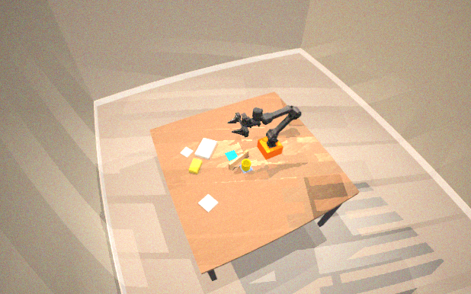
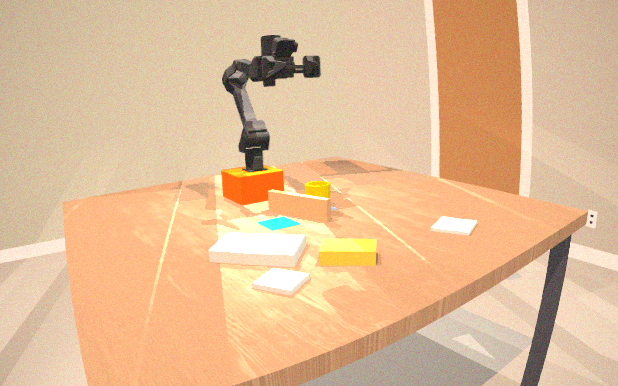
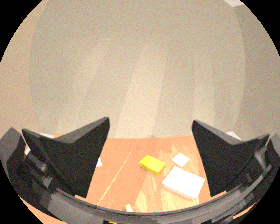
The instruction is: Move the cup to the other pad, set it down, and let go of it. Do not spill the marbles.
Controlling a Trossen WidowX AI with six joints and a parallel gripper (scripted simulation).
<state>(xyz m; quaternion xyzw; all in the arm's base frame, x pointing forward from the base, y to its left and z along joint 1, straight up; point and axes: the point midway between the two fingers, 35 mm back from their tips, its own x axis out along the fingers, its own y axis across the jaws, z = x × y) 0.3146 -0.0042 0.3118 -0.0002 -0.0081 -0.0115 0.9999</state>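
The yellow cup lies 360 mm below my gripper tip, 100 mm behind it and 90 mm to the left of it. The rest, counted from my gripper tip: wooden block: 380 mm below, 70 mm behind, 10 mm to the left; pale blue pad: 410 mm below, 100 mm behind, 90 mm to the left; white slab: 390 mm below, 190 mm to the right, 130 mm ahead.
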